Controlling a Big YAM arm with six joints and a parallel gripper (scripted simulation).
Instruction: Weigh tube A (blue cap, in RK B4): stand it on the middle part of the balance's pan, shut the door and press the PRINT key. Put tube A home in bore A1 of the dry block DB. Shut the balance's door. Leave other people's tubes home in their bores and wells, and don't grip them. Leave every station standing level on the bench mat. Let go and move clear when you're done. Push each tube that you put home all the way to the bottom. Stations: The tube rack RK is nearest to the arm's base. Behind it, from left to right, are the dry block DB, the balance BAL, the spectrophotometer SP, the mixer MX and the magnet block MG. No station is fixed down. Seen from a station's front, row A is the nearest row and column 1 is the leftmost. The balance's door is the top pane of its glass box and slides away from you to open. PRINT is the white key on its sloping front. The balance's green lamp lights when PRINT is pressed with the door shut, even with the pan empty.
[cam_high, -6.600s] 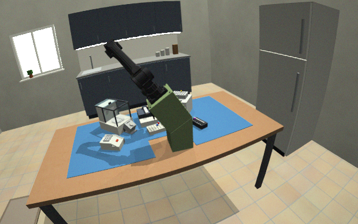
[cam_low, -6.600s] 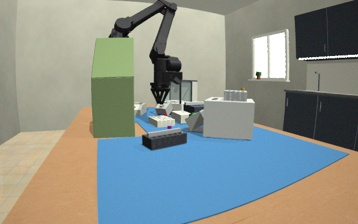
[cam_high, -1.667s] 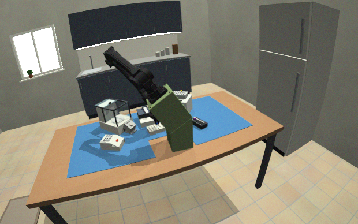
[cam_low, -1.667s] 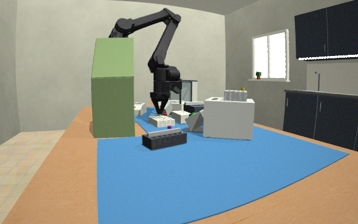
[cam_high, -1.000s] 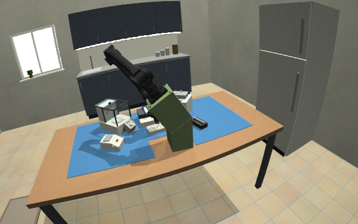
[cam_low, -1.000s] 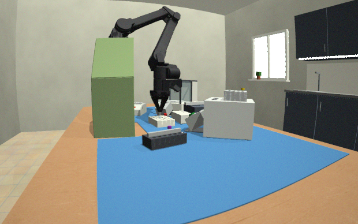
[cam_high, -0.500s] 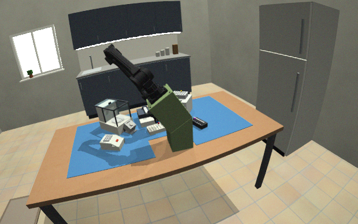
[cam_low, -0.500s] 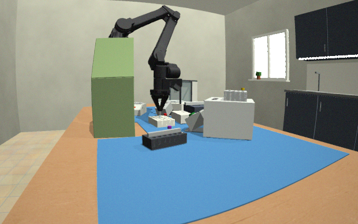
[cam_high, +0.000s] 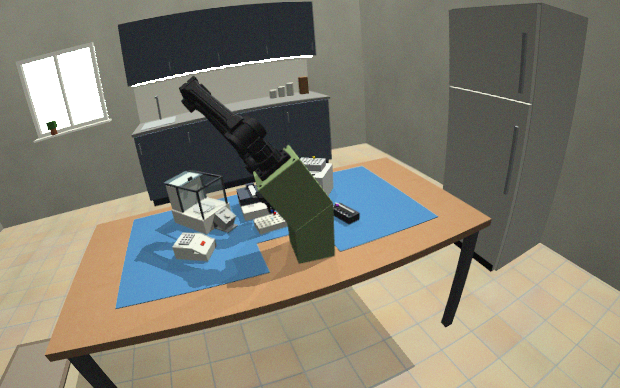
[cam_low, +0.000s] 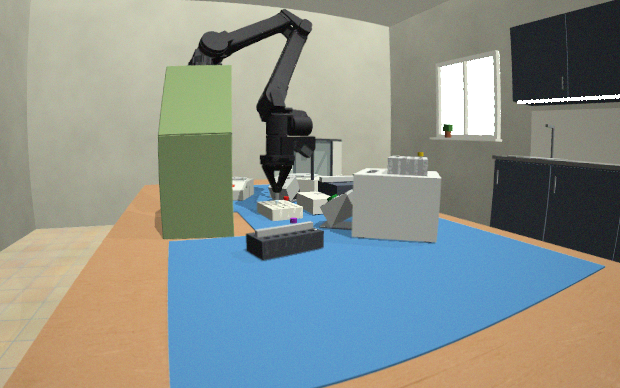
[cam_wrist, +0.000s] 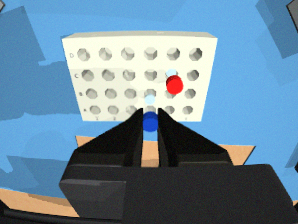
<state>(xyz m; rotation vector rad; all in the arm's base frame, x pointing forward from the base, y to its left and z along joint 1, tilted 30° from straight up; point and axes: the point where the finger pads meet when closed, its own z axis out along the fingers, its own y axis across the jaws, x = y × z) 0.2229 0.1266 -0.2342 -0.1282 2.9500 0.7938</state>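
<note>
My hand is 60 mm above the tube rack RK, 10 mm to the right of it and 10 mm short of it. The rest, counted from my hand: dark spectrophotometer (200 mm ahead, 40 mm to the left); magnet block (300 mm to the right, 70 mm behind, 50 mm below); white round key (190 mm to the left, 60 mm ahead).
</note>
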